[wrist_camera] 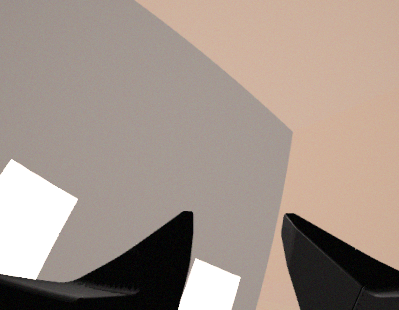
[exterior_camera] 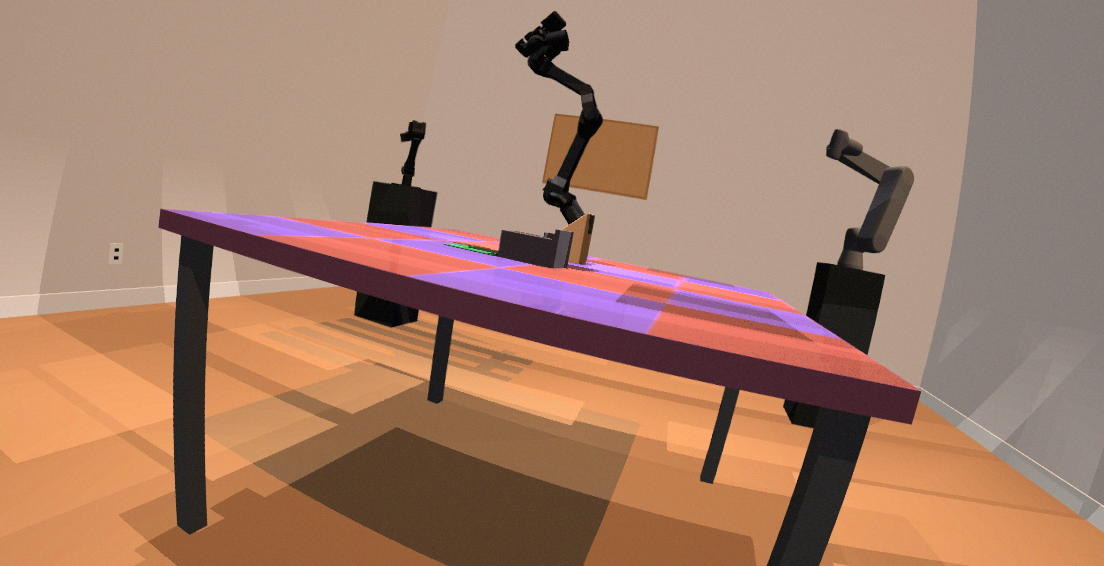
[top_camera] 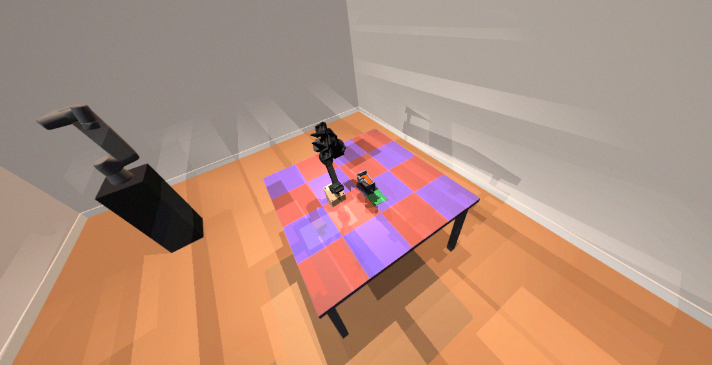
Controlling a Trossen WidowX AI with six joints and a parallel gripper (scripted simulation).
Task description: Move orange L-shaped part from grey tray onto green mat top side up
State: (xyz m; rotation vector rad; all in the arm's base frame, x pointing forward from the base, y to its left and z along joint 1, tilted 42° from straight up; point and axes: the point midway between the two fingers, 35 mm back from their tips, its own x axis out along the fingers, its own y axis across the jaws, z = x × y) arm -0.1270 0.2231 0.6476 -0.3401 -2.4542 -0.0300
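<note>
The orange L-shaped part lies 400 mm ahead of my gripper tip, 260 mm to the left of it and 730 mm below it.
</note>
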